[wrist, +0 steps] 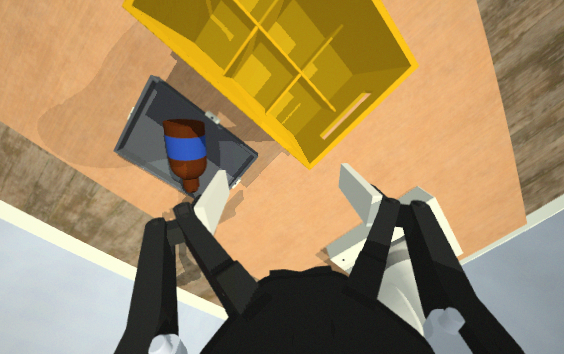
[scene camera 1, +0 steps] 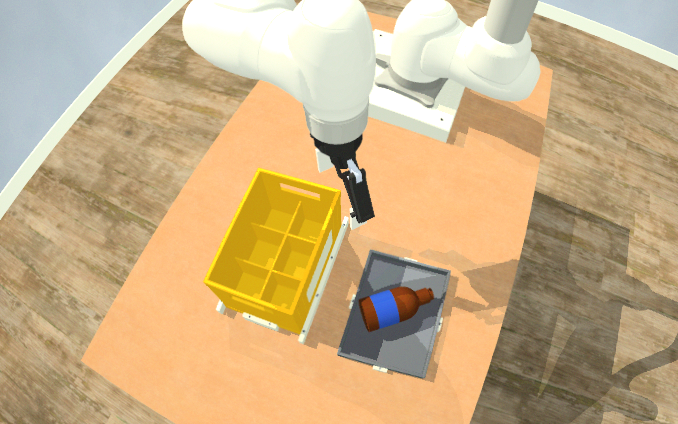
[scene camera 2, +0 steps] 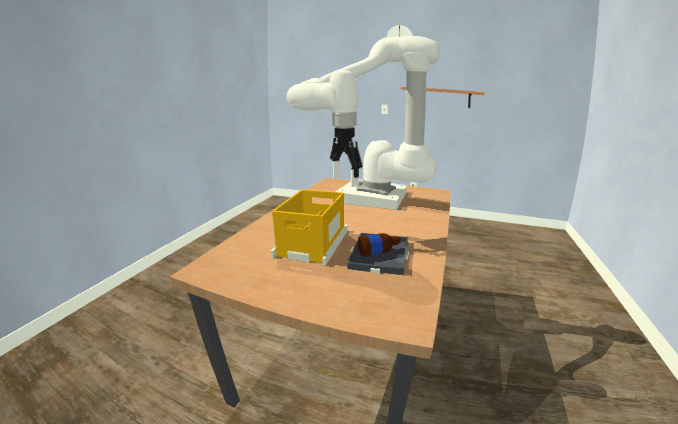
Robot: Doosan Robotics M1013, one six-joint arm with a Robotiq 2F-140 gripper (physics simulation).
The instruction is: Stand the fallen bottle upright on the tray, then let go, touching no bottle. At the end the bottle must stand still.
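Places are measured from the arm's base along level axes (x back, y right, z up), in metres.
Pixels of known places: gripper, fingertip midpoint: (wrist: 284, 178) (scene camera 1: 341, 195) (scene camera 2: 345, 182); arm's base, link origin: (wrist: 392, 258) (scene camera 1: 414, 78) (scene camera 2: 376, 189).
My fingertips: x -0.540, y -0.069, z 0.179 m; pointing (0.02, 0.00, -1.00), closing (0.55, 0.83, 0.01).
Ahead of a thing's pixels: the offset from my fingertips to its top centre.
A brown bottle {dx -0.077, dy -0.181, dz -0.152 m} (scene camera 1: 387, 309) (scene camera 2: 375, 244) (wrist: 185, 149) with a blue label lies on its side in the shallow grey tray {dx -0.087, dy -0.185, dz -0.205 m} (scene camera 1: 400, 355) (scene camera 2: 360, 268) (wrist: 140, 130). In scene camera 1 its neck points right and slightly up, towards the tray's right rim; its base is near the left rim. My gripper (scene camera 1: 340, 192) (scene camera 2: 345, 176) (wrist: 284, 178) is open, with nothing between its fingers. It hangs above the table, between the robot's base and the tray, apart from the bottle. In the wrist view the bottle shows to the left, beyond the left finger, whose pad is close to the neck in the picture.
A yellow crate {dx -0.114, dy +0.089, dz -0.056 m} (scene camera 1: 285, 321) (scene camera 2: 300, 242) (wrist: 292, 145) with dividers and high walls stands beside the tray, held by white strips. No bottle shows in its compartments. The arm's white base (scene camera 1: 410, 120) (scene camera 2: 370, 199) is at the table's far end. Small white clips sit around the tray.
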